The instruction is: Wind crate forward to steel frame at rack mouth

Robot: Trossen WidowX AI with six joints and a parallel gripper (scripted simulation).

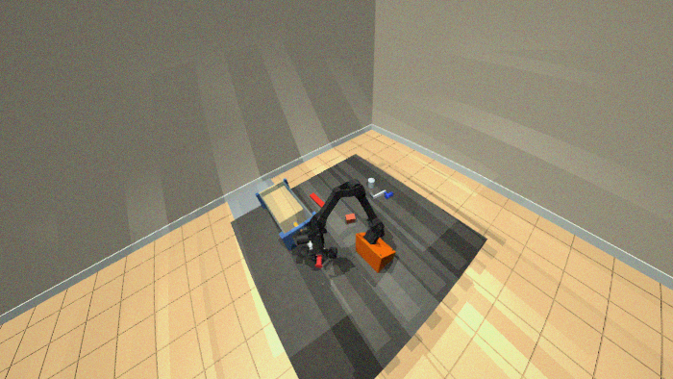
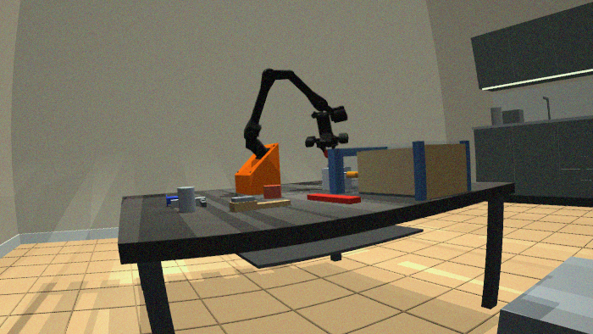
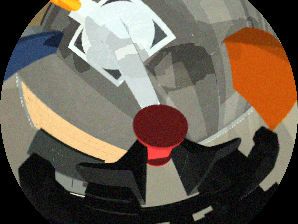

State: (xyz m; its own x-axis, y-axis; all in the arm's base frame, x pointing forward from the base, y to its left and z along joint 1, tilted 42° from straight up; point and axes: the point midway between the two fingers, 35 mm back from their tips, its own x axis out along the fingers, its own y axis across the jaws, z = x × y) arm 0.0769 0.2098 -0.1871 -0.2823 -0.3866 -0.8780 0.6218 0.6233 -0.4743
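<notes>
Right now my gripper tip is 90 mm short of the grey winch, 50 mm to the left of it and 100 mm above it. Round my gripper tip: wooden-handled tool: 460 mm ahead, 510 mm to the right, 110 mm below; clear-panelled cubby: 510 mm ahead, 30 mm to the right, 20 mm below; flat red bar: 480 mm ahead, 280 mm to the right, 130 mm below.
</notes>
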